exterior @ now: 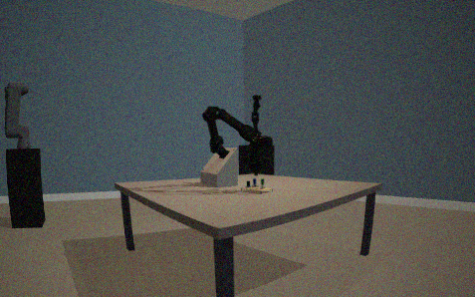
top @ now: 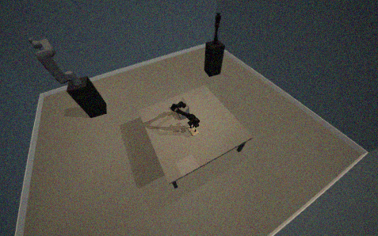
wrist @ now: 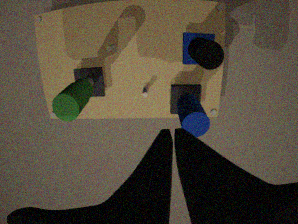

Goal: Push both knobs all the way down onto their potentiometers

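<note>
My gripper tip is 4 cm above the blue knob and 2 cm past it.
</note>
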